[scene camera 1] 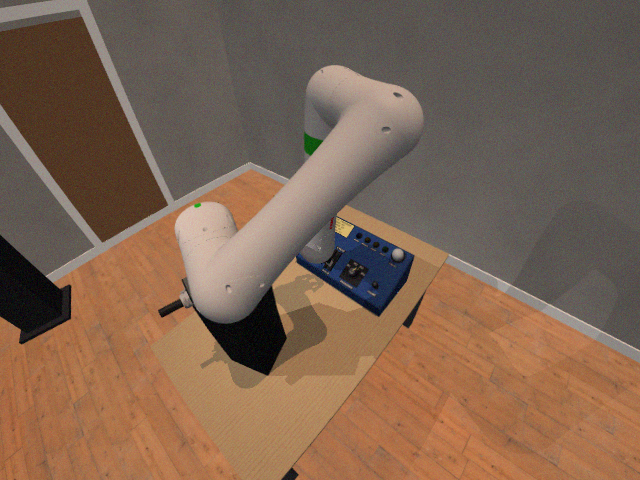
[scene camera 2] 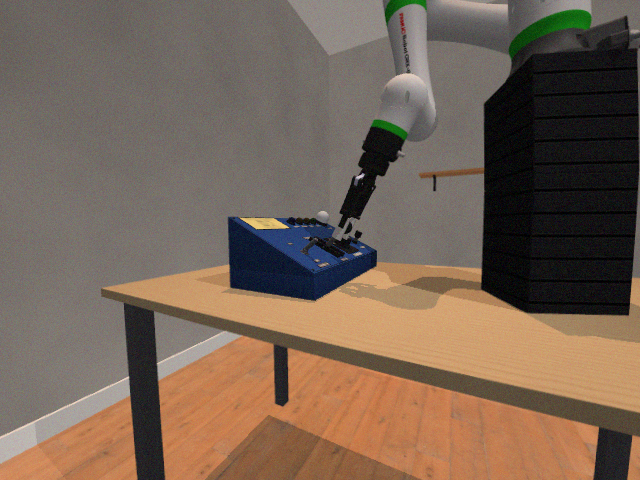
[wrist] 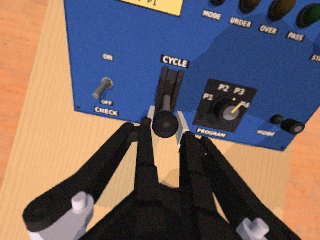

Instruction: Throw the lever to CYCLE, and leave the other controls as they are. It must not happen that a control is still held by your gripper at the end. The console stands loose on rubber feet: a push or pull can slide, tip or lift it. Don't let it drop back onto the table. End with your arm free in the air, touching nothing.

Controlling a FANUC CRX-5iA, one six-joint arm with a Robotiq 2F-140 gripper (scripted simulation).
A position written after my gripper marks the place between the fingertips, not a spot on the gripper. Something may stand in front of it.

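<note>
I can see a blue console point(scene camera 2: 267, 255) point(scene camera 1: 390, 267) point(wrist: 259, 60). I can also see my gripper point(scene camera 2: 339, 238) point(wrist: 164, 115).
</note>
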